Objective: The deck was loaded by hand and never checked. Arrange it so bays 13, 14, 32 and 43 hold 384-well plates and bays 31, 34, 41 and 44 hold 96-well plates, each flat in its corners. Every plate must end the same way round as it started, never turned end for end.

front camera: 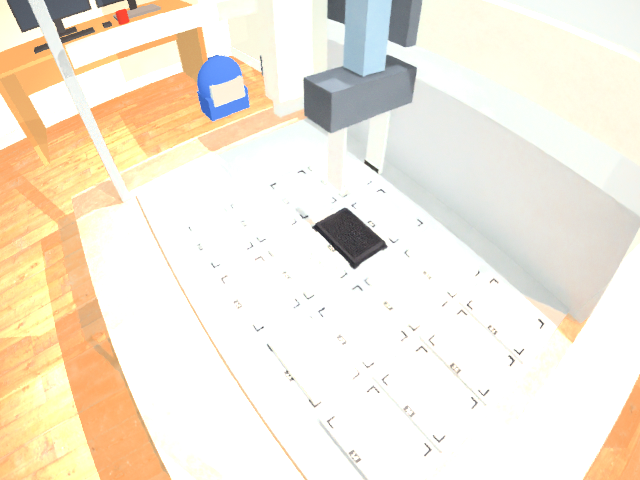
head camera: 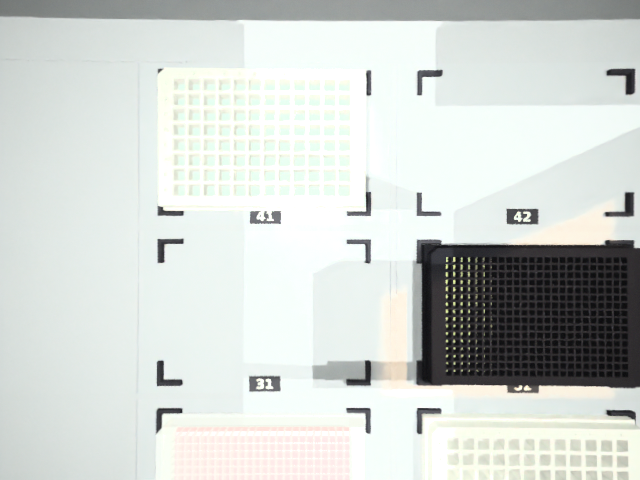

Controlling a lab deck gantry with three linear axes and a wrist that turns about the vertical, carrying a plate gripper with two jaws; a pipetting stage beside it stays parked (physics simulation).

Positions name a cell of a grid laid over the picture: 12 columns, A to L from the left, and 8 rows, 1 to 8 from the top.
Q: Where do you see a bay 42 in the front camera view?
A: H4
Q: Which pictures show my gripper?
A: The front camera view only.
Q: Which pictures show the black 384-well plate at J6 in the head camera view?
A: The front camera view and the head camera view: all of them.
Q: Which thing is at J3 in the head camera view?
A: A bay 42.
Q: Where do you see a black 384-well plate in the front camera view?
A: At G5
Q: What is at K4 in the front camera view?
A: A tall grey panel.
